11 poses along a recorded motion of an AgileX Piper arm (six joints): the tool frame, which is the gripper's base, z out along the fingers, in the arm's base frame.
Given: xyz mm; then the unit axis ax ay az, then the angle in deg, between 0 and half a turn.
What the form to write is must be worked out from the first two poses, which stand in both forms.
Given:
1: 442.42 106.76 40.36 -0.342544 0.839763 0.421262 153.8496
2: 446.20 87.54 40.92 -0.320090 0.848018 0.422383 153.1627
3: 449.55 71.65 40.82 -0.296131 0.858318 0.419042 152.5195
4: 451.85 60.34 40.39 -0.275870 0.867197 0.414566 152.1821
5: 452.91 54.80 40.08 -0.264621 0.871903 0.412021 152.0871
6: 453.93 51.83 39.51 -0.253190 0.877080 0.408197 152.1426
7: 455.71 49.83 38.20 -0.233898 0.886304 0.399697 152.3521
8: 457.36 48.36 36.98 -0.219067 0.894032 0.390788 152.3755
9: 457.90 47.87 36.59 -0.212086 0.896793 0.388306 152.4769
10: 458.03 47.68 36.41 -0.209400 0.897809 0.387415 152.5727
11: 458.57 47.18 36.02 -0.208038 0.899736 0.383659 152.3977
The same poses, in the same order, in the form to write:
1: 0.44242 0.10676 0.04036; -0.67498 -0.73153 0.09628; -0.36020 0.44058 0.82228; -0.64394 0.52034 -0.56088
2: 0.44620 0.08754 0.04092; -0.69841 -0.70434 0.12701; -0.32296 0.46852 0.82230; -0.63868 0.53329 -0.55469
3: 0.44955 0.07165 0.04082; -0.72168 -0.67304 0.16189; -0.28630 0.50313 0.81541; -0.63025 0.54211 -0.55579
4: 0.45185 0.06034 0.04039; -0.74102 -0.64428 0.18917; -0.25736 0.53272 0.80621; -0.62020 0.54874 -0.56057
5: 0.45291 0.05480 0.04008; -0.75176 -0.62748 0.20279; -0.24173 0.54833 0.80057; -0.61354 0.55281 -0.56389
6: 0.45393 0.05183 0.03951; -0.76333 -0.60914 0.21511; -0.22766 0.56528 0.79286; -0.60456 0.55624 -0.57017
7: 0.45571 0.04983 0.03820; -0.78265 -0.57641 0.23498; -0.20546 0.59556 0.77659; -0.58758 0.55952 -0.58454
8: 0.45736 0.04836 0.03698; -0.79550 -0.55058 0.25308; -0.18818 0.62147 0.76050; -0.57600 0.55735 -0.59798
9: 0.45790 0.04787 0.03659; -0.80195 -0.53831 0.25903; -0.17943 0.63063 0.75506; -0.56980 0.55904 -0.60233
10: 0.45803 0.04768 0.03641; -0.80483 -0.53332 0.26042; -0.17642 0.63392 0.75301; -0.56668 0.56010 -0.60429
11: 0.45857 0.04718 0.03602; -0.80455 -0.53082 0.26633; -0.17529 0.64073 0.74749; -0.56742 0.55471 -0.60855
